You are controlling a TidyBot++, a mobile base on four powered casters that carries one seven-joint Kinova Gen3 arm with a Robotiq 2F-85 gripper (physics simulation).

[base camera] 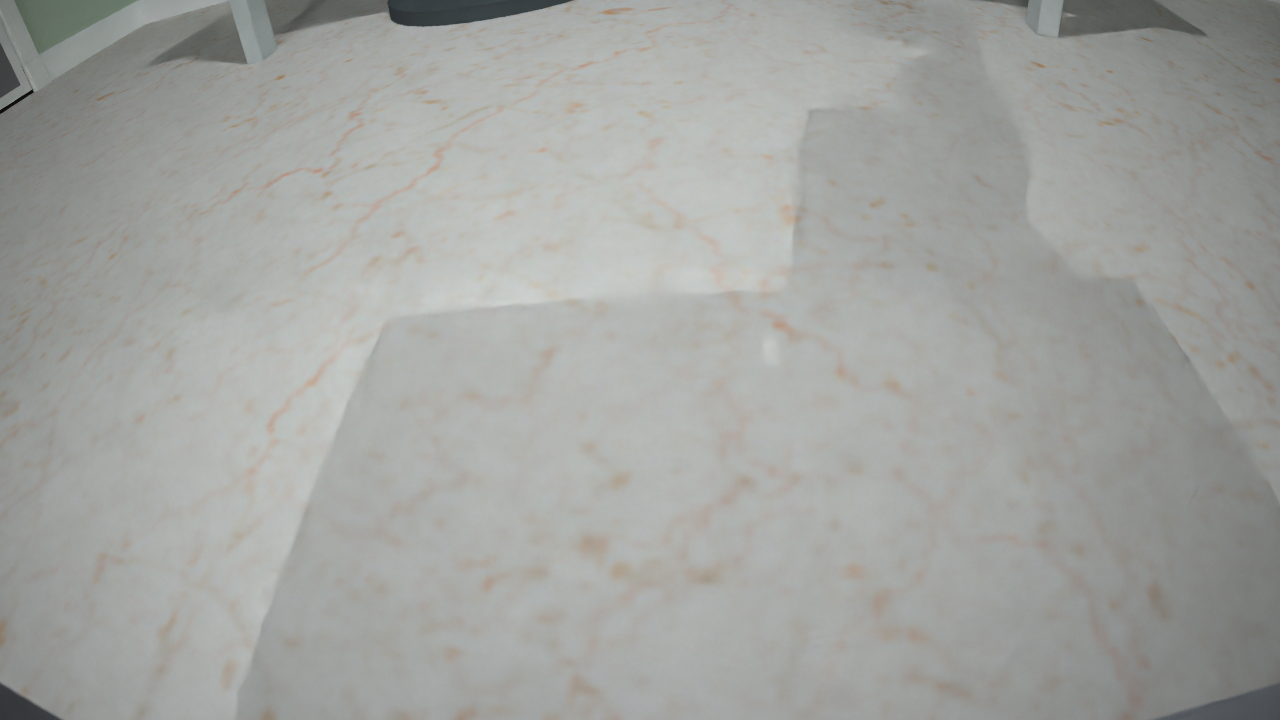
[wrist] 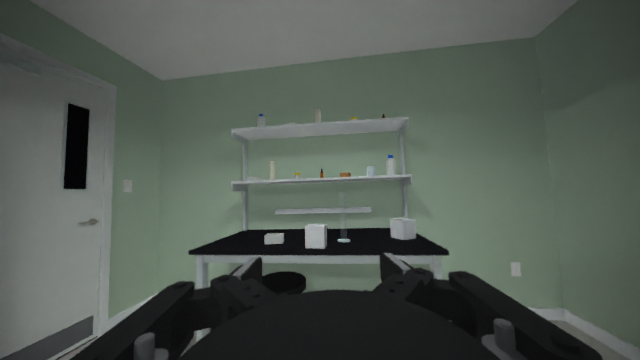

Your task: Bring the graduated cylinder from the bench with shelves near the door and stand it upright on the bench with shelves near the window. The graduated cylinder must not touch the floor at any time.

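Frame: origin at the arm's base, x left, y back, z up, level; centimetres.
Where they show: gripper, fingertip midpoint: [wrist: 321, 269].
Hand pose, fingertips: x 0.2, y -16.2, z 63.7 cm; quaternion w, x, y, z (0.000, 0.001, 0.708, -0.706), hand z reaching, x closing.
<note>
Each offset is from my fingertips to the top centre of the thing. Level surfaces: height alone.
The graduated cylinder @(dx -17.7, dy -130.2, dz +6.4 cm) [wrist: 343, 220] is a tall, thin, clear tube on a pale round foot. It stands upright on the black top of the bench with shelves @(dz -27.1 cm) [wrist: 225, 245], right of the middle white box, in the wrist view. The door is to the left of this bench. My gripper [wrist: 321, 269] is open, with its fingers wide apart, and it is some way in front of the bench, apart from the cylinder. The bench with shelves near the window does not show in either view.
White boxes @(dx +1.0, dy -118.7, dz -14.1 cm) [wrist: 316, 236] @(dx +30.3, dy -132.3, dz -21.3 cm) [wrist: 274, 238] @(dx -60.4, dy -133.5, dz -14.1 cm) [wrist: 403, 228] stand on the bench around the cylinder. Bottles and jars stand on two shelves [wrist: 320, 130] above. A round black stool [wrist: 284, 282] [base camera: 465, 12] is under the bench, between its front legs [base camera: 253, 31] [base camera: 1045, 16]. A door [wrist: 40, 225] is at the left.
</note>
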